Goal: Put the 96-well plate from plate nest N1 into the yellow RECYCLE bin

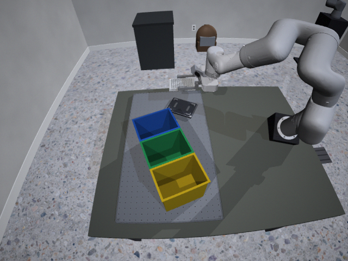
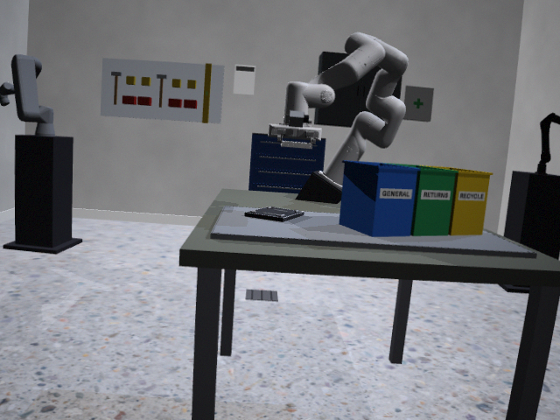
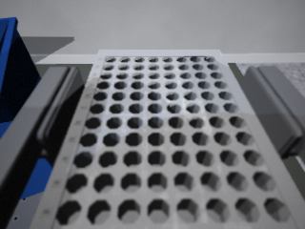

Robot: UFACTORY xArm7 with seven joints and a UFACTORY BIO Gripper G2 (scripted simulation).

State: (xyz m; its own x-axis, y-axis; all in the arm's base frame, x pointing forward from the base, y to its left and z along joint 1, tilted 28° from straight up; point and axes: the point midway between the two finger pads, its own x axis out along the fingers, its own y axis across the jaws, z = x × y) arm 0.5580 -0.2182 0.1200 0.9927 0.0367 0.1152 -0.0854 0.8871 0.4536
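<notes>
The yellow recycle bin lies 10 mm behind my hand, 470 mm to the left of it and 130 mm below it. Also, from my hand: black plate nest N1: 40 mm to the right, 220 mm below; then blue general bin: 100 mm ahead, 230 mm to the left, 130 mm below; then white 96-well plate: 10 mm below.
</notes>
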